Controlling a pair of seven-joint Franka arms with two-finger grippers.
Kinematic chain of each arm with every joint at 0, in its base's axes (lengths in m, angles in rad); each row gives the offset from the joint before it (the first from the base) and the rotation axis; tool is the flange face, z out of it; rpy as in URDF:
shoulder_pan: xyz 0 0 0.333 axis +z
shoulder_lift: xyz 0 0 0 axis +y
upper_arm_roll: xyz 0 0 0.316 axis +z
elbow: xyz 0.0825 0 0 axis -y
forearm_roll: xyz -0.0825 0 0.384 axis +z
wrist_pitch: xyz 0 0 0 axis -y
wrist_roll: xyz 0.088 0 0 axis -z
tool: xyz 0 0 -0.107 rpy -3.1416 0 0
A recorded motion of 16 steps. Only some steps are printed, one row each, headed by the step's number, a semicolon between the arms.
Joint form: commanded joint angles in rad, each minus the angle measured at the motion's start. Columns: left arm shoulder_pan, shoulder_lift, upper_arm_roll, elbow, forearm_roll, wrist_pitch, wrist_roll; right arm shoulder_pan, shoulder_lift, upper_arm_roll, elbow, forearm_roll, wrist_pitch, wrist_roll.
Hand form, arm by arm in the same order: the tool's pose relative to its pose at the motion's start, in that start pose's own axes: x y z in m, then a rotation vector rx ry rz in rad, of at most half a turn. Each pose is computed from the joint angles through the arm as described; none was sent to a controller.
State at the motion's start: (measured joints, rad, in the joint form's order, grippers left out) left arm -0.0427 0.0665 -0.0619 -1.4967 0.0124 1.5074 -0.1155; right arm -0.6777 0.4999 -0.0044 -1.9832 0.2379 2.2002 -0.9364
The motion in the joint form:
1: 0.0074 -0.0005 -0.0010 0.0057 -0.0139 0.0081 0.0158; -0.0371 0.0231 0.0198 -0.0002 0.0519 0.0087 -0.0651
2: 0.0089 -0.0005 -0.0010 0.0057 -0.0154 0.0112 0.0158; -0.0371 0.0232 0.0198 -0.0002 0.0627 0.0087 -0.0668
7: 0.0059 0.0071 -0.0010 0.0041 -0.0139 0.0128 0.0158; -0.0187 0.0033 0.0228 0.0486 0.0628 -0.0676 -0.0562
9: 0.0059 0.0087 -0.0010 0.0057 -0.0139 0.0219 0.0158; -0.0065 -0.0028 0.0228 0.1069 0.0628 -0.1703 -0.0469
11: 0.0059 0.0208 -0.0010 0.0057 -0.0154 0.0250 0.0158; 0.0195 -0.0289 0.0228 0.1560 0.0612 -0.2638 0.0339
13: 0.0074 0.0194 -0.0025 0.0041 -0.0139 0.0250 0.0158; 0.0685 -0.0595 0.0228 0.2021 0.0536 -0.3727 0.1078
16: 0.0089 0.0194 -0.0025 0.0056 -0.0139 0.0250 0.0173; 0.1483 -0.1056 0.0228 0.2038 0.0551 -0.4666 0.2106
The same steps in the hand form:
1: 0.0009 -0.0020 -0.0036 -0.0157 0.0127 0.0102; -0.0067 0.0086 0.0108 0.0406 0.0369 -0.0133
2: 0.0013 -0.0027 -0.0039 -0.0176 0.0156 0.0088; -0.0064 0.0084 0.0108 0.0455 0.0440 -0.0085
7: 0.0037 -0.0010 0.0009 -0.0156 0.0082 0.0117; 0.0111 -0.0024 -0.0133 0.0608 0.0415 -0.0351
9: 0.0052 -0.0009 0.0002 -0.0167 0.0172 0.0116; 0.0237 -0.0111 -0.0329 0.0993 0.0216 -0.0551
11: 0.0092 -0.0004 0.0067 -0.0180 0.0081 0.0117; 0.0395 -0.0299 -0.0598 0.1199 0.0012 -0.0200
13: 0.0088 -0.0006 0.0067 -0.0165 0.0080 0.0117; 0.0598 -0.0634 -0.0840 0.1424 -0.0446 -0.0164
16: 0.0089 -0.0015 0.0060 -0.0167 0.0095 0.0117; 0.0794 -0.1174 -0.0939 0.1676 -0.1147 -0.0013

